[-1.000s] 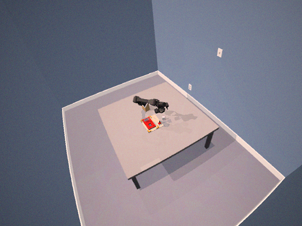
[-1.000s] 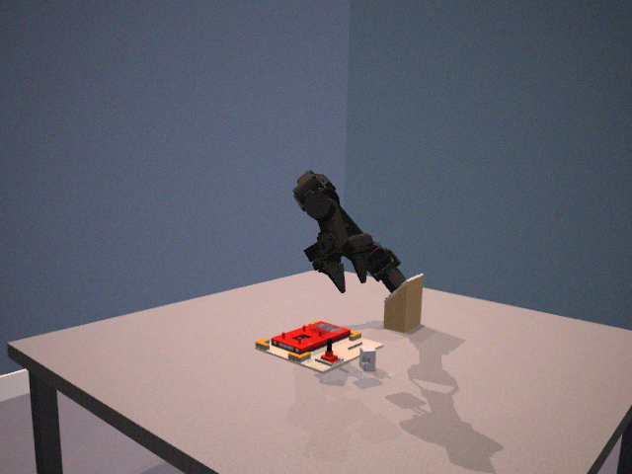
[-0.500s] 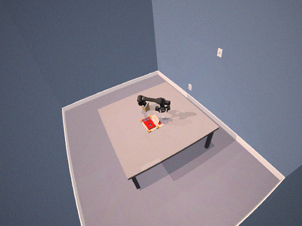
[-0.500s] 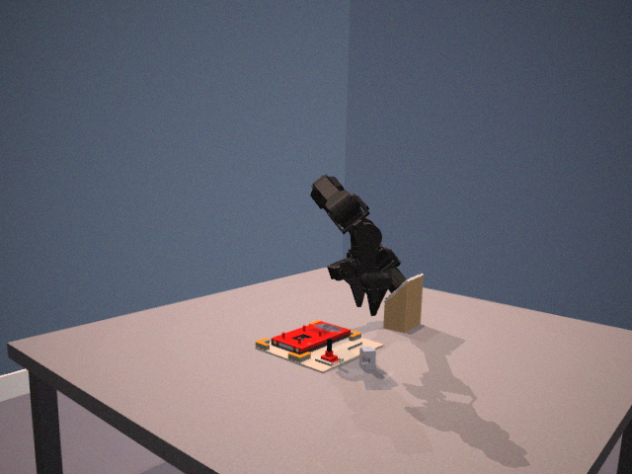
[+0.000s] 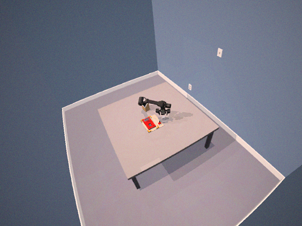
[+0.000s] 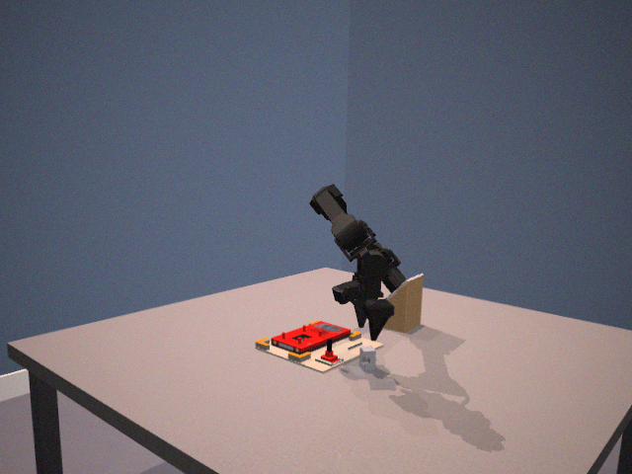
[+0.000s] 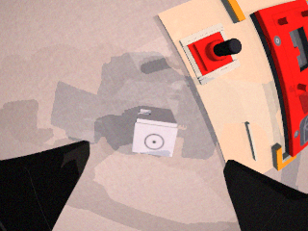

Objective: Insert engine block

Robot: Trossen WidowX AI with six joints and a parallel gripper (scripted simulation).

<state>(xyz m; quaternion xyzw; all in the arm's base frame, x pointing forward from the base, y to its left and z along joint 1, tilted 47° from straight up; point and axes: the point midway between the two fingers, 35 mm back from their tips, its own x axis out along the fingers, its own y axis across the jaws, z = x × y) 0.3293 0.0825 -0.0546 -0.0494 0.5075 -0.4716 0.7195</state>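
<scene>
Right now my gripper tip is 10 mm short of the grey engine block, 10 mm to the right of it and 60 mm above it.
</scene>
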